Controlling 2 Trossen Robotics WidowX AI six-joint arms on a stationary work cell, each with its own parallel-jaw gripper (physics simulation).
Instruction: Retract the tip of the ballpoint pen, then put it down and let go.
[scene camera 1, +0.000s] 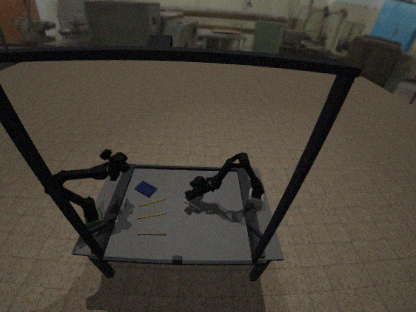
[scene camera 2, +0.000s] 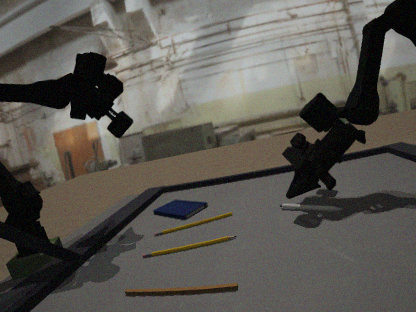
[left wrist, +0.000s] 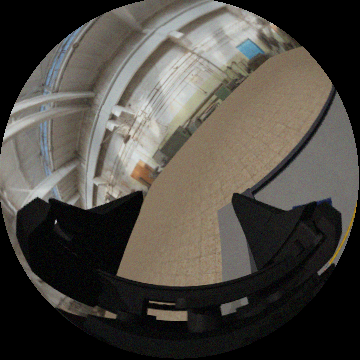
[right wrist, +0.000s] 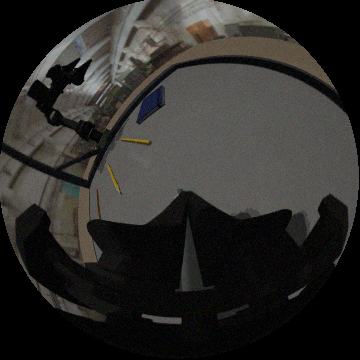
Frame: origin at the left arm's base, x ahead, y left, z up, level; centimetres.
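Where they show: left gripper, fingertip midpoint: (scene camera 2: 110, 111) (left wrist: 188, 196) (right wrist: 85, 58); right gripper, fingertip midpoint: (scene camera 1: 185, 197) (scene camera 2: 287, 197) (right wrist: 186, 195); left arm's base, link origin: (scene camera 1: 92, 216) (right wrist: 99, 137); right arm's base, link origin: (scene camera 1: 256, 194).
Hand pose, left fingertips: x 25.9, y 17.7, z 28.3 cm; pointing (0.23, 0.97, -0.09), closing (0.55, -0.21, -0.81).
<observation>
Each offset is from my left fingertips to the top centre of the thing.
The ballpoint pen @[dx +34.8, dy -36.0, dz -31.0 cm] (scene camera 1: 187, 201) (scene camera 2: 299, 206) is light grey-white and lies flat on the table, with its dark end toward the left in scene camera 2. A small dark part of the pen @[dx +32.2, dy -30.6, dz -31.3 cm] (right wrist: 180, 191) shows just past the fingertips in the right wrist view. My right gripper (scene camera 1: 187, 196) (scene camera 2: 289, 195) (right wrist: 186, 195) is shut and empty, pointing down close above that dark end; I cannot tell whether it touches. Whether the writing tip is in or out is too small to tell. My left gripper (scene camera 2: 96, 90) (left wrist: 188, 196) is open and empty, raised high above the table's left side.
A blue notebook @[dx +12.1, dy -8.0, dz -31.1 cm] (scene camera 1: 146, 189) (scene camera 2: 180, 209) (right wrist: 151, 104) lies left of the pen. Two yellow pencils @[dx +12.4, dy -21.7, dz -31.6 cm] (scene camera 2: 195, 224) @[dx +8.6, dy -31.7, dz -31.4 cm] (scene camera 2: 191, 246) and an orange-brown stick @[dx +3.6, dy -43.9, dz -31.6 cm] (scene camera 2: 181, 289) lie nearer scene camera 2. Dark frame posts (scene camera 1: 305, 165) rise at the table's sides.
</observation>
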